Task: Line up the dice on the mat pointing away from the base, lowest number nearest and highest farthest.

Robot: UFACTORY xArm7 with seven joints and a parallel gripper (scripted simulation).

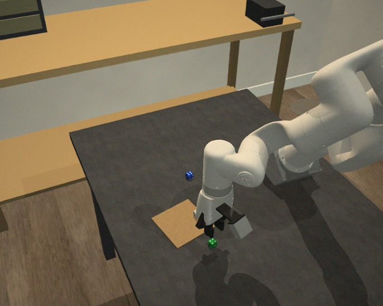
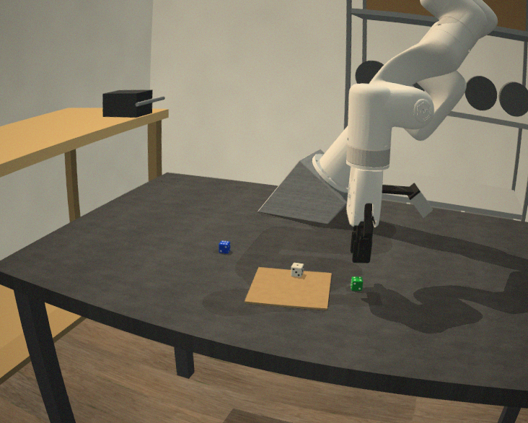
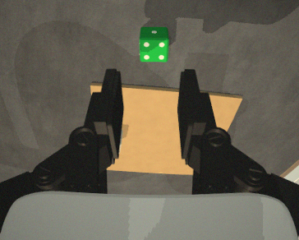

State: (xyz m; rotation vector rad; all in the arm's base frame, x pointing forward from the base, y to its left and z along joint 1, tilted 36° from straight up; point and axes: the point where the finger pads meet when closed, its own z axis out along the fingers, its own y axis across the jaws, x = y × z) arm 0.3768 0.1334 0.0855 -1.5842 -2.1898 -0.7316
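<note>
My gripper is now 70 mm above the green die. Also, from my hand: white die 120 mm to the right, 70 mm below; then tan square mat 50 mm ahead, 110 mm to the right, 80 mm below; then blue die 50 mm behind, 290 mm to the right, 70 mm below.
</note>
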